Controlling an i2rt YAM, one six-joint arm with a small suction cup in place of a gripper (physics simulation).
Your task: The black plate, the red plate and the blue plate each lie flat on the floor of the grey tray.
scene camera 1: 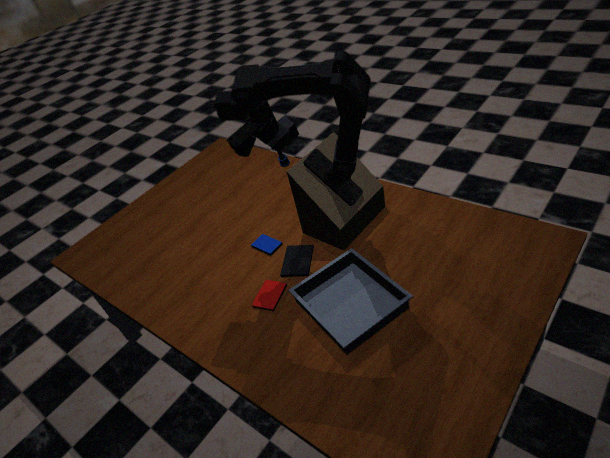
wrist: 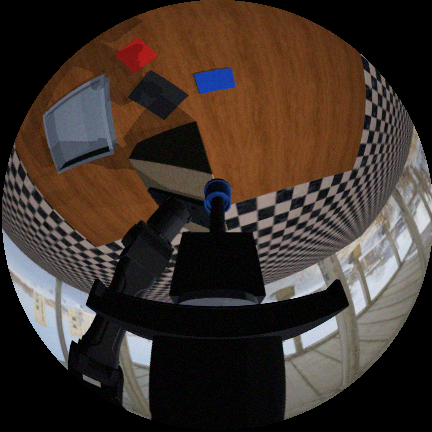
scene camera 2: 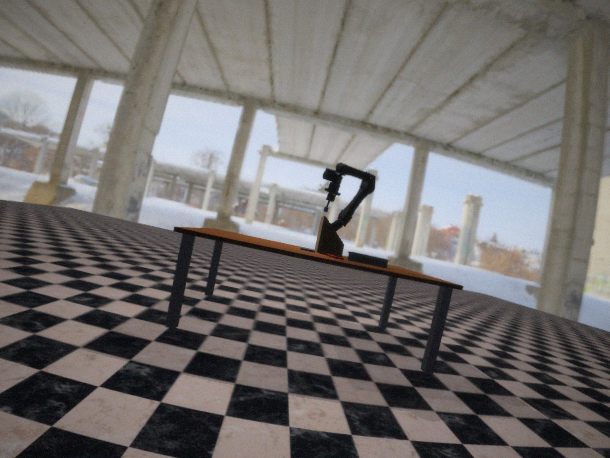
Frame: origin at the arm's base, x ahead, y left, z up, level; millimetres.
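Seen in the pictures: hand, tool point: [scene camera 1: 285, 163] [wrist: 217, 190] [scene camera 2: 325, 211]; arm's base, link origin: [scene camera 1: 332, 178] [wrist: 180, 204] [scene camera 2: 331, 228].
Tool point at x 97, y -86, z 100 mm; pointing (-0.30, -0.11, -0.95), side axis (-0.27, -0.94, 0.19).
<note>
Offsets run from my tool point to a thing's middle. Level surfaces: height alone.
The black plate {dy +59, dx +117, dz -270 mm} [scene camera 1: 297, 260] [wrist: 158, 95] lies flat on the table, between the blue plate and the tray. The red plate {dy +65, dx +265, dz -270 mm} [scene camera 1: 270, 294] [wrist: 136, 55] lies flat on the table, left of the tray in scene camera 1. The blue plate {dy -77, dx +101, dz -270 mm} [scene camera 1: 267, 244] [wrist: 215, 80] lies flat on the table behind them. The grey tray {dy +290, dx +189, dz -250 mm} [scene camera 1: 320, 318] [scene camera 2: 368, 259] [wrist: 111, 112] stands on the table, and its floor is bare. My suction cup [scene camera 1: 284, 161] [scene camera 2: 326, 209] [wrist: 217, 191] is open, holds nothing and hangs high above the table beside the arm's base, apart from all three plates.
The arm's wedge-shaped base [scene camera 1: 317, 210] [scene camera 2: 330, 242] [wrist: 172, 150] stands on the wooden table {dz -275 mm} [scene camera 1: 165, 225] [scene camera 2: 250, 241] [wrist: 290, 100], behind the black plate and the tray in scene camera 1. The table's edges drop to a checkered floor [scene camera 1: 125, 400].
</note>
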